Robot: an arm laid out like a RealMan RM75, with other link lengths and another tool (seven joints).
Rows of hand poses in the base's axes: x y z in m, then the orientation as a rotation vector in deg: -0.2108 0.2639 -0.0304 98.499 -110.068 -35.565; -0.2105 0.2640 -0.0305 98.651 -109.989 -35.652; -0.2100 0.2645 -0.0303 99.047 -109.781 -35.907; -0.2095 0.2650 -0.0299 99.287 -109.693 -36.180; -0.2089 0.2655 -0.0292 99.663 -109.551 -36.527; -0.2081 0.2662 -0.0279 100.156 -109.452 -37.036; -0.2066 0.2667 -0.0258 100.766 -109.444 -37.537; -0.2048 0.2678 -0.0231 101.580 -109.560 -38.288; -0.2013 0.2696 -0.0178 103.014 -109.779 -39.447; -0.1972 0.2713 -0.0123 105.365 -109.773 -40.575; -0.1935 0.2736 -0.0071 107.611 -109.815 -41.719; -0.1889 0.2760 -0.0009 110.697 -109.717 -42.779; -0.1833 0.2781 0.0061 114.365 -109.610 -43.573; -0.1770 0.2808 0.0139 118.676 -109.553 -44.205; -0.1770 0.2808 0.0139 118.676 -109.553 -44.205; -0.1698 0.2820 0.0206 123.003 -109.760 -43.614; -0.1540 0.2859 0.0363 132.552 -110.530 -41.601; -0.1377 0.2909 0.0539 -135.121 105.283 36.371; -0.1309 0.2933 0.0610 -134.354 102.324 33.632; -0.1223 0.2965 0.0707 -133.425 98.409 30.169; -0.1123 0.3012 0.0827 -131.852 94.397 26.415; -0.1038 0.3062 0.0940 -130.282 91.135 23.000; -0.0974 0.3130 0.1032 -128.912 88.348 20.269; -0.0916 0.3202 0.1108 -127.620 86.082 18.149
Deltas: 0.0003 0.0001 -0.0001 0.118 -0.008 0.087; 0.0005 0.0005 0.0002 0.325 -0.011 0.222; 0.0005 0.0005 0.0004 0.281 0.008 0.085; 0.0006 0.0005 0.0007 0.388 -0.013 0.153; 0.0008 0.0007 0.0013 0.563 -0.053 0.134; 0.0015 0.0005 0.0021 0.639 -0.178 0.123; 0.0018 0.0011 0.0027 0.933 -0.289 0.067; 0.0035 0.0018 0.0053 1.540 -0.580 0.137; 0.0041 0.0017 0.0055 1.950 -1.002 0.592; 0.0037 0.0023 0.0052 1.915 -0.979 0.501; 0.0046 0.0024 0.0062 2.274 -1.444 0.848; 0.0056 0.0021 0.0070 2.420 -1.893 1.032; 0.0063 0.0027 0.0078 2.689 -2.380 1.147; 0.0000 0.0000 0.0000 0.000 0.000 0.000; 0.0072 0.0012 0.0067 2.043 -2.919 1.078; 0.0158 0.0039 0.0157 4.334 -6.818 2.009; 0.0163 0.0050 0.0176 4.228 -7.476 1.952; 0.0068 0.0024 0.0071 1.523 -3.084 0.543; 0.0086 0.0032 0.0097 1.913 -3.971 0.844; 0.0100 0.0047 0.0120 2.203 -4.420 0.590; 0.0085 0.0050 0.0113 1.796 -3.942 0.337; 0.0064 0.0068 0.0092 1.539 -3.281 0.330; 0.0058 0.0072 0.0076 1.364 -2.674 0.216
